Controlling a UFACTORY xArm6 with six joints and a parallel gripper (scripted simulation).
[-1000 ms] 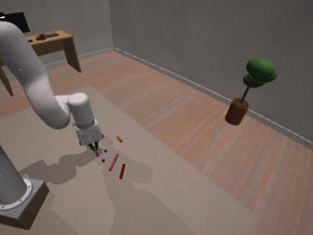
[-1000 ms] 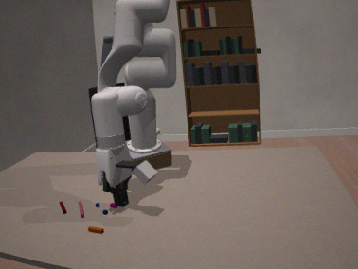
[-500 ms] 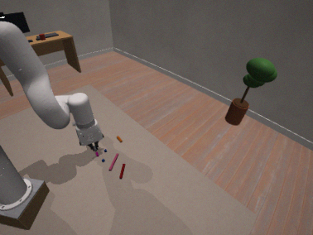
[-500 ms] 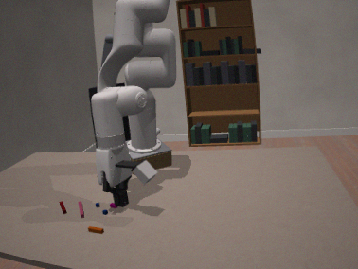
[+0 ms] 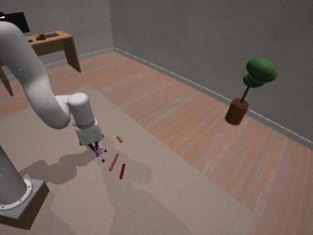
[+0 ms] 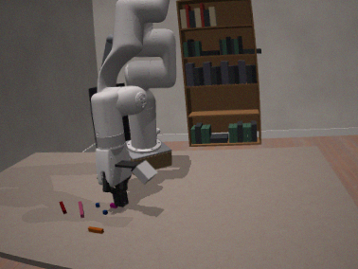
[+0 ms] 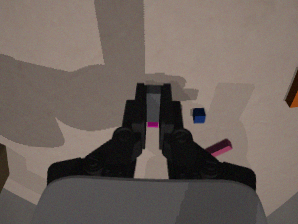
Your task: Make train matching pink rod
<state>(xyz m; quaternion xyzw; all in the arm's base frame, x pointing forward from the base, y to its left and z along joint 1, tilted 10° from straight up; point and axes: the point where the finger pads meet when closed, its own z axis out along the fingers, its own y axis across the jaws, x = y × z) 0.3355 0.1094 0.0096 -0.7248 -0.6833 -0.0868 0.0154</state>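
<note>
My gripper is now 20 mm above the grey rod. Also, from my hand: orange rod: 130 mm ahead, 30 mm below, 10 mm to the left; then pink rod: 110 mm to the right, 50 mm ahead, 30 mm below; then magenta rod: 30 mm to the right, 30 mm below.
</note>
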